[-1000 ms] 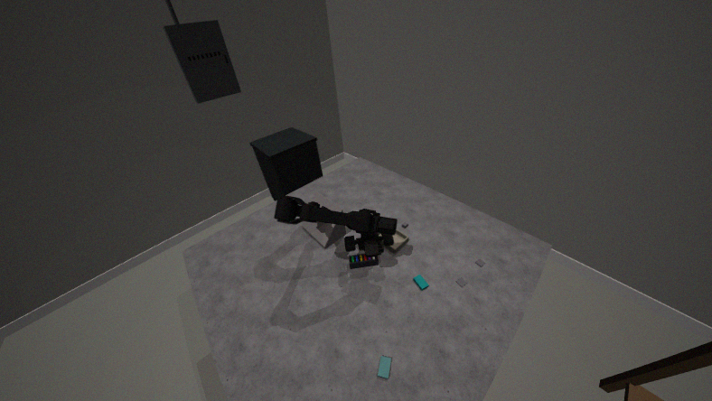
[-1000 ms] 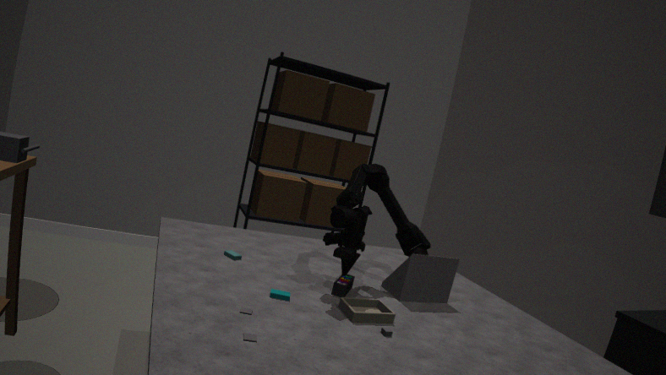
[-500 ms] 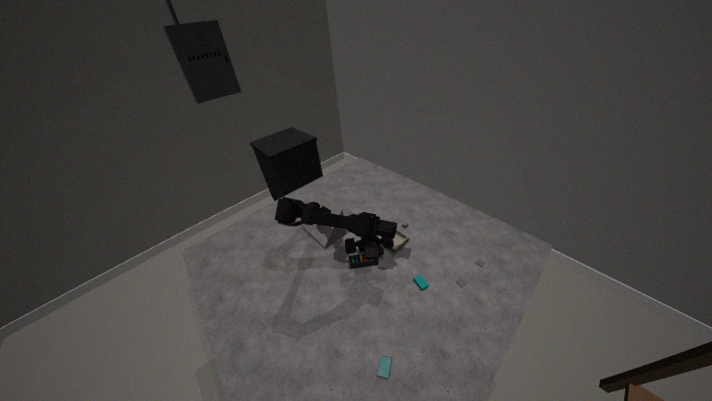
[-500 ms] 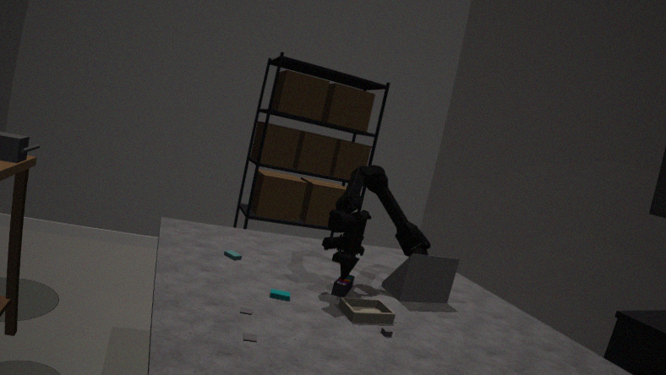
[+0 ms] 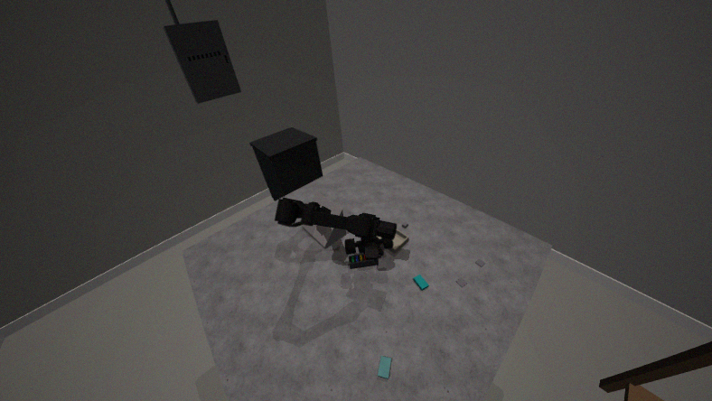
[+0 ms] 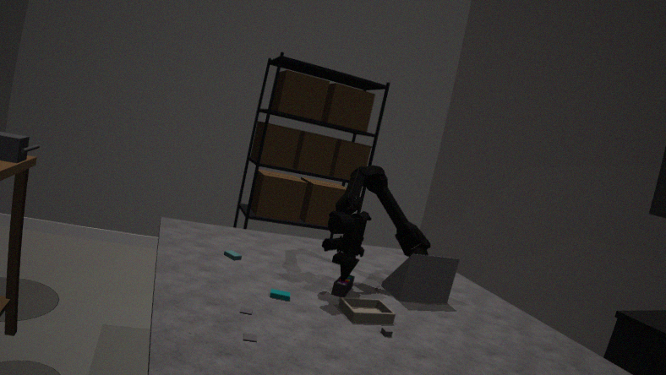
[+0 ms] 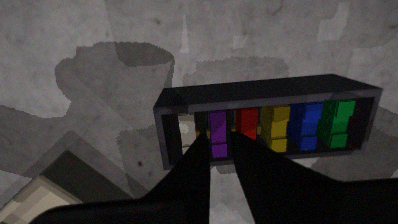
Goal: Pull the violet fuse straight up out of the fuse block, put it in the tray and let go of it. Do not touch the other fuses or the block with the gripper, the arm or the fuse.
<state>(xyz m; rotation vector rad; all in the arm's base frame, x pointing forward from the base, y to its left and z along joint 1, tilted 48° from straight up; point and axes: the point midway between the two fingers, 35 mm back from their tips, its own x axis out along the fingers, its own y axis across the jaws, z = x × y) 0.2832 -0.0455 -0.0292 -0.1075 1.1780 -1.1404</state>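
Now: the violet fuse 20 mm below my gripper tip. From my gripper tip the other things lie so: small dark chip: 280 mm to the left, 40 mm below; then tan tray: 160 mm to the left, 40 mm below.
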